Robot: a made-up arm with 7 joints.
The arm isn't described. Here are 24 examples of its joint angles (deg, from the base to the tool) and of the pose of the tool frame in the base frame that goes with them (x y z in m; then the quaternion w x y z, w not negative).
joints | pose
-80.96 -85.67 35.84 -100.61 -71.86 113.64 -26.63 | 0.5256 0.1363 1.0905 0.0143 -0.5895 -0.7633 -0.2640
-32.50 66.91 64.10 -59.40 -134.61 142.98 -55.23 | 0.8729 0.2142 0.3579 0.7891 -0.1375 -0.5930 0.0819
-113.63 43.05 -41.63 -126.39 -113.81 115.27 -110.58 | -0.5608 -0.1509 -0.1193 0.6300 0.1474 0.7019 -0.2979
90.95 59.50 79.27 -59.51 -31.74 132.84 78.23 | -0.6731 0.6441 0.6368 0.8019 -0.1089 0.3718 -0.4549
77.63 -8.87 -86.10 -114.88 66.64 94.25 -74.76 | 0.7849 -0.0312 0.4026 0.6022 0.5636 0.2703 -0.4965
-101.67 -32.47 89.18 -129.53 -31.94 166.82 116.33 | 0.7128 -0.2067 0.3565 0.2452 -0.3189 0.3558 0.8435
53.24 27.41 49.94 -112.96 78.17 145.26 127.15 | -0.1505 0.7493 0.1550 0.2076 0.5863 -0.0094 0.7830
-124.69 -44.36 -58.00 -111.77 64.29 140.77 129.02 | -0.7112 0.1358 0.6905 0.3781 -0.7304 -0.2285 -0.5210
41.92 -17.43 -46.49 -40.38 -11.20 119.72 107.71 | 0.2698 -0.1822 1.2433 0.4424 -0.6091 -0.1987 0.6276
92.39 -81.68 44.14 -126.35 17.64 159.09 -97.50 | -0.5852 0.0723 0.9427 0.2002 0.6757 -0.3876 0.5942
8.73 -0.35 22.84 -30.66 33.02 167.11 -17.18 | 0.2496 0.0825 1.2115 0.1766 0.9437 -0.1246 -0.2506
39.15 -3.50 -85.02 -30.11 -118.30 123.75 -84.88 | 0.2786 -0.2738 1.1994 0.2256 -0.8505 -0.3202 -0.3510
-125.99 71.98 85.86 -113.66 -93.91 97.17 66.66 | 0.6331 -0.5938 0.3044 0.1441 0.0811 0.2452 0.9553
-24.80 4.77 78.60 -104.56 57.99 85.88 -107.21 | 0.4696 0.6920 0.4862 0.7743 0.4321 0.4085 0.2163
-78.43 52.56 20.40 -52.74 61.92 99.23 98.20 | 0.4306 -0.8741 0.3029 0.6592 -0.0372 -0.5874 0.4679
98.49 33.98 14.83 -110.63 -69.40 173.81 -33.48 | -0.4812 0.5763 0.1045 0.6426 0.3468 -0.0659 0.6801
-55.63 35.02 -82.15 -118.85 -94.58 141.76 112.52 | -0.4994 -0.5800 0.2558 0.4745 0.5744 0.5205 0.4172
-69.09 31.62 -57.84 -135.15 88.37 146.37 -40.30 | -0.5200 -0.4093 0.0679 0.7414 -0.0454 0.1961 0.6401
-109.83 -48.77 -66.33 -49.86 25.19 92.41 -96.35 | -0.3996 0.4183 1.0842 0.1279 0.3972 0.6757 0.6077
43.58 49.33 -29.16 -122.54 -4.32 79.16 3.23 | 0.4499 -0.0355 -0.2468 0.4343 -0.6867 -0.0179 -0.5827
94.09 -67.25 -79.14 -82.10 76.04 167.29 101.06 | 0.6801 -0.2646 0.5742 0.5190 0.1284 -0.8381 0.1082
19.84 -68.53 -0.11 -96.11 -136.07 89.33 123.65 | 0.0556 0.0291 1.2771 0.6391 -0.6057 0.4641 0.0962
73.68 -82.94 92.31 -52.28 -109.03 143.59 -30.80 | -0.8120 -0.4283 0.3573 0.4858 -0.6670 0.5315 -0.1911
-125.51 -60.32 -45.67 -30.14 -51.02 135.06 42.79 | 0.1893 0.5373 1.0656 0.4715 0.2514 0.7287 -0.4284
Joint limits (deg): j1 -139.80..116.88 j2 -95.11..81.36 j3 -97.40..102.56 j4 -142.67..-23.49 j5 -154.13..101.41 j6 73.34..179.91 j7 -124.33..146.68
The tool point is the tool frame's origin. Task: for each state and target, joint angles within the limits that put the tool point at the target. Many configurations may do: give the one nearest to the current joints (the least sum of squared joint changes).
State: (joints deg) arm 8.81 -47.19 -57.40 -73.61 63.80 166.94 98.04
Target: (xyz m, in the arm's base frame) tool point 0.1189 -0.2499 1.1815
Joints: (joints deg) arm 14.85 -44.92 -17.17 -68.41 61.40 167.28 100.05
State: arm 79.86 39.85 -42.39 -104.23 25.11 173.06 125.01
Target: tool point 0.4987 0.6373 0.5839
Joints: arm 83.40 25.99 -38.63 -80.41 20.73 162.82 122.87
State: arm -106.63 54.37 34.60 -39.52 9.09 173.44 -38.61
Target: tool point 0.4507 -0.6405 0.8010
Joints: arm -76.06 41.31 47.77 -46.18 3.18 178.32 -39.98
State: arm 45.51 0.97 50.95 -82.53 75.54 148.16 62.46
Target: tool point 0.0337 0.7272 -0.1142
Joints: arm 53.01 55.39 31.62 -96.50 74.16 131.01 57.18
